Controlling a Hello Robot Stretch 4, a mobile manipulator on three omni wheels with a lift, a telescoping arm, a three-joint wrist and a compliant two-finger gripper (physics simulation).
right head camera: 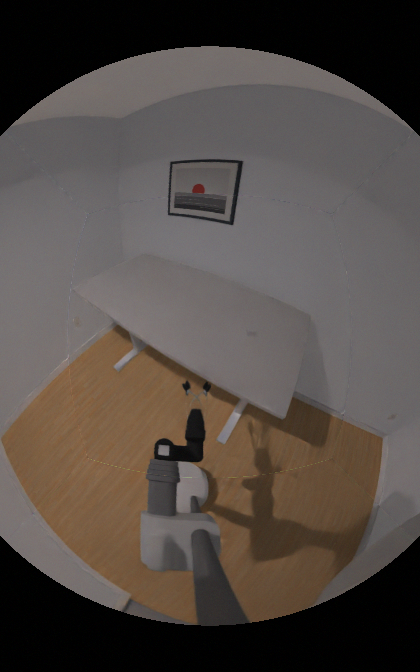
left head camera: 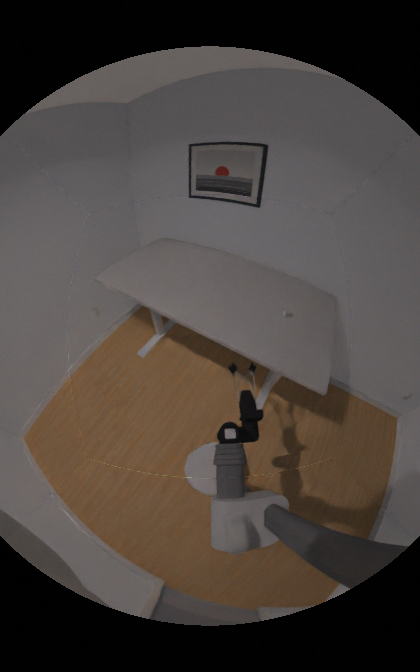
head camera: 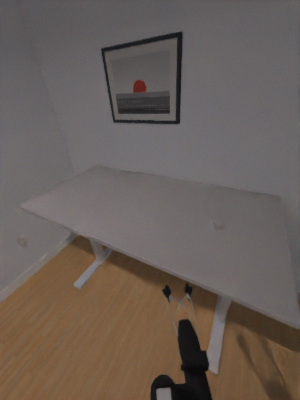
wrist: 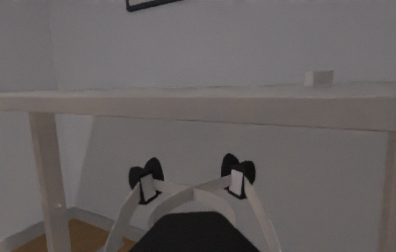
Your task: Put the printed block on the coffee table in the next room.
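Note:
The printed block [head camera: 218, 225] [left head camera: 287, 314] [right head camera: 251, 333] [wrist: 319, 78] is a small pale box on the right part of the desk [head camera: 150, 215] [left head camera: 210, 295] [right head camera: 190, 310] [wrist: 200, 107]. My gripper [head camera: 178, 290] [left head camera: 243, 368] [right head camera: 196, 387] [wrist: 192, 170] is open, with its two black fingertips apart and empty. It is in front of the desk's near edge. In the wrist view the block stands on the desk top, above and to the right of the fingertips. The coffee table does not show in these views.
White desk legs with floor feet [head camera: 218, 335] [left head camera: 155, 340] [right head camera: 232, 422] stand on the wood floor [head camera: 100, 330]; one foot is close to the right of my gripper. A framed picture [head camera: 142, 102] [left head camera: 227, 185] [right head camera: 205, 202] hangs on the wall behind the desk. Walls stand to the left and right.

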